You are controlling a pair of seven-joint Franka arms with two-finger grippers.
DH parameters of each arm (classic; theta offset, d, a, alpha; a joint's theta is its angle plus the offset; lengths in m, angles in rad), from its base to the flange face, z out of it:
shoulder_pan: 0 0.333 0 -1.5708
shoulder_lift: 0 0 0 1.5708
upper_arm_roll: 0 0.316 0.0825 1.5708
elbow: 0 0 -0.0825 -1.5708
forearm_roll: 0 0.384 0 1.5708
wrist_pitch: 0 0 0.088 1.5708
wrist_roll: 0 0.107 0 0
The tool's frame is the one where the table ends.
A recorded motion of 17 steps. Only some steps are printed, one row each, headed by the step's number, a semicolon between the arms.
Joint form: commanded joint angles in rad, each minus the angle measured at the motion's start. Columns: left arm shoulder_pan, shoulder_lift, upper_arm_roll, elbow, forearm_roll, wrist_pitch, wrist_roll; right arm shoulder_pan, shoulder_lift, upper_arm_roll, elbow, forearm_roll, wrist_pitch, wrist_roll.
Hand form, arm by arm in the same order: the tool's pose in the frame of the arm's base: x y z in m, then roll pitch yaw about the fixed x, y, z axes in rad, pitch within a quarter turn. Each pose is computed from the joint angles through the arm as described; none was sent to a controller.
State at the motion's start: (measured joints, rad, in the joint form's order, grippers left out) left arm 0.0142 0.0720 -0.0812 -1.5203 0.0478 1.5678 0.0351; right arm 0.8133 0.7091 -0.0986 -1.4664 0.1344 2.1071 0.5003
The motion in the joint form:
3: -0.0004 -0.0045 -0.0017 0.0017 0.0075 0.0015 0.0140; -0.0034 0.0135 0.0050 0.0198 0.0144 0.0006 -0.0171
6: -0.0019 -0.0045 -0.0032 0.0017 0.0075 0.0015 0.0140; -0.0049 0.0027 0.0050 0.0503 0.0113 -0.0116 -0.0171
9: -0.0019 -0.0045 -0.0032 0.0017 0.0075 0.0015 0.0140; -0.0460 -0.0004 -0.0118 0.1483 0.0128 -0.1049 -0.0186
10: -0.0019 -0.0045 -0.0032 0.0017 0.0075 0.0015 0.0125; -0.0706 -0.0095 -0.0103 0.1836 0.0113 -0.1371 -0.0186
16: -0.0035 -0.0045 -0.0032 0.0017 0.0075 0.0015 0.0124; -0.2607 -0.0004 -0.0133 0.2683 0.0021 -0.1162 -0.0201
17: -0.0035 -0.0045 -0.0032 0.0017 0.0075 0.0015 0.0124; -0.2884 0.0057 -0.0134 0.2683 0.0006 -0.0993 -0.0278
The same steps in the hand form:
3: 0.5741 -0.0321 0.6111 -3.0927 0.0190 -0.1180; 0.5277 0.4845 0.2568 -3.1147 0.0810 0.1758
6: 0.5740 -0.0338 0.6111 -3.0928 0.0190 -0.1210; 0.5329 0.4891 0.2773 -3.1000 0.0560 0.1796
9: 0.5740 -0.0338 0.6111 -3.0928 0.0190 -0.1210; 0.5651 0.4701 0.3173 -3.0976 0.0469 0.1390
10: 0.5740 -0.0338 0.6111 -3.0928 0.0189 -0.1195; 0.5778 0.4600 0.3377 -3.0894 0.0377 0.1210
16: 0.5740 -0.0347 0.6111 -3.0928 0.0189 -0.1210; 0.6687 0.3503 0.3734 -3.0511 -0.0515 -0.0621
17: 0.5740 -0.0347 0.6111 -3.0928 0.0189 -0.1210; 0.6799 0.3322 0.3705 -3.0485 -0.0629 -0.0828

